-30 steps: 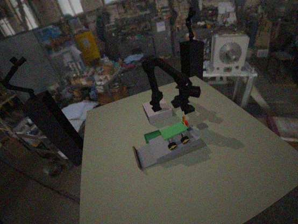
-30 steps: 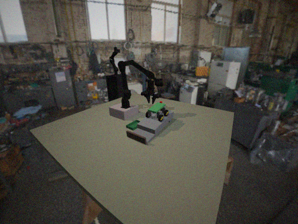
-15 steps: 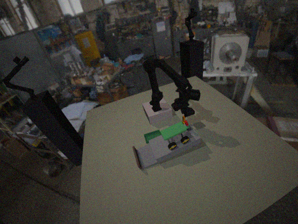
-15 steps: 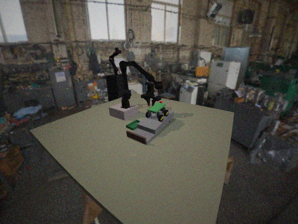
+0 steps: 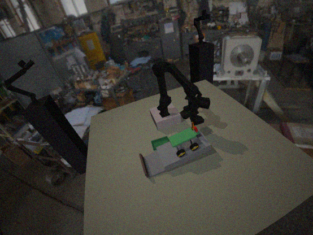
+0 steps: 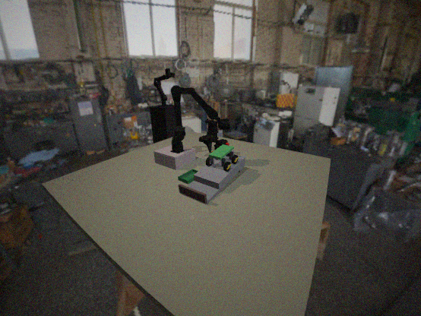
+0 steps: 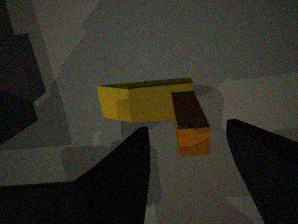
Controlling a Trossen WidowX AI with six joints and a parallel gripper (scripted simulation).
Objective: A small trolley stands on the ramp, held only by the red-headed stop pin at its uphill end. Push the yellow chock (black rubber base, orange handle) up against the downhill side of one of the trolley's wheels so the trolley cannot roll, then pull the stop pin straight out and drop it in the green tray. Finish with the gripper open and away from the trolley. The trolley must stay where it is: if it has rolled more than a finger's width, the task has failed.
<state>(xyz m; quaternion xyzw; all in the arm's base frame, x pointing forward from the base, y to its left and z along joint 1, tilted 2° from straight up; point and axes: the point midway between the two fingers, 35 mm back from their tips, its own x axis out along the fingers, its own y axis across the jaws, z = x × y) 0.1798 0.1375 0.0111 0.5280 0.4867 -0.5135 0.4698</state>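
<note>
The yellow chock lies 20 mm ahead of my gripper tip and 30 mm below it. The rest, counted from my gripper tip: red-headed stop pin: 130 mm ahead, 60 mm to the right, 70 mm above; then grey ramp: 150 mm ahead, 170 mm to the right, 10 mm below; then trolley: 150 mm ahead, 160 mm to the right, 60 mm above.
</note>
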